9 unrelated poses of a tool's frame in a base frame.
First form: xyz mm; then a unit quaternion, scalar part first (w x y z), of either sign.
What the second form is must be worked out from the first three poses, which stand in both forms.
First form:
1: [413, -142, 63, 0.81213, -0.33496, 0.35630, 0.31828]
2: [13, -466, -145, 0.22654, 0.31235, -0.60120, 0.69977]
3: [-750, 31, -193, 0.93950, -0.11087, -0.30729, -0.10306]
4: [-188, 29, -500, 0.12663, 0.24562, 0.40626, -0.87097]
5: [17, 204, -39, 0.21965, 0.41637, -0.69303, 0.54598]
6: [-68, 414, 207, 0.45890, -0.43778, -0.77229, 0.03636]
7: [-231, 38, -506, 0.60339, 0.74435, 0.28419, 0.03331]
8: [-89, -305, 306, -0.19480, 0.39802, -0.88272, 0.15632]
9: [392, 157, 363, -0.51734, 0.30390, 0.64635, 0.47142]
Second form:
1: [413, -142, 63, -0.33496, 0.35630, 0.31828, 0.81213]
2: [13, -466, -145, 0.31235, -0.60120, 0.69977, 0.22654]
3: [-750, 31, -193, -0.11087, -0.30729, -0.10306, 0.93950]
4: [-188, 29, -500, 0.24562, 0.40626, -0.87097, 0.12663]
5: [17, 204, -39, 0.41637, -0.69303, 0.54598, 0.21965]
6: [-68, 414, 207, -0.43778, -0.77229, 0.03636, 0.45890]
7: [-231, 38, -506, 0.74435, 0.28419, 0.03331, 0.60339]
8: [-89, -305, 306, -0.39802, 0.88272, -0.15632, 0.19480]
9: [392, 157, 363, -0.30390, -0.64635, -0.47142, 0.51734]
